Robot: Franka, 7 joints.
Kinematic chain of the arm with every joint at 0, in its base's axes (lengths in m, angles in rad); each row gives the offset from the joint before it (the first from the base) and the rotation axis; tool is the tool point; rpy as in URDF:
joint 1: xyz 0 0 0.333 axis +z
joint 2: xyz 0 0 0 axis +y
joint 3: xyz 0 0 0.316 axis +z
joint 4: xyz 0.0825 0 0 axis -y
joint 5: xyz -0.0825 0 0.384 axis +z
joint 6: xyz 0 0 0 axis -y
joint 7: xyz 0.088 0 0 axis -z
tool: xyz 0 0 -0.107 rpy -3.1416 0 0
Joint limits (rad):
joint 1: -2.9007..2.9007
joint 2: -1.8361..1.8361
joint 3: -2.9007..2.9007
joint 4: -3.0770..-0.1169
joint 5: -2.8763..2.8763
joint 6: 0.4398..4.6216
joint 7: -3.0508..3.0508
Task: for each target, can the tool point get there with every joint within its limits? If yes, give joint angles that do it. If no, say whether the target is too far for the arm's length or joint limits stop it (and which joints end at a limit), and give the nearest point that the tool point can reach.
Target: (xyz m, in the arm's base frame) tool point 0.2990 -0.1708 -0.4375
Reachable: no: joint limits stop it (at a limit: joint 2) | nearest point 0.2921 -0.1668 -0.3581 | short by 0.080 m
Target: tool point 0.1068 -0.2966 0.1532
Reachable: yes | joints 0.2057 -0.9060 -1.8788 -2.7701 -0.6919 2.2896 2.5398
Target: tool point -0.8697 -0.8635 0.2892
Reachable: no: too far | nearest point -0.6084 -0.6041 0.3024 | short by 0.368 m
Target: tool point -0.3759 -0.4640 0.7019
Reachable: yes | joints -1.3261 -0.0701 -0.9143 -1.7477 -0.3366 2.7414 -0.1838
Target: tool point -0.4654 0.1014 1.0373
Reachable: yes | joints 0.4241 -0.6079 1.3368 -0.5610 -1.1851 2.2961 0.9353
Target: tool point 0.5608 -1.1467 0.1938
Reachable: no: too far | nearest point 0.3747 -0.7661 0.2400 | short by 0.426 m
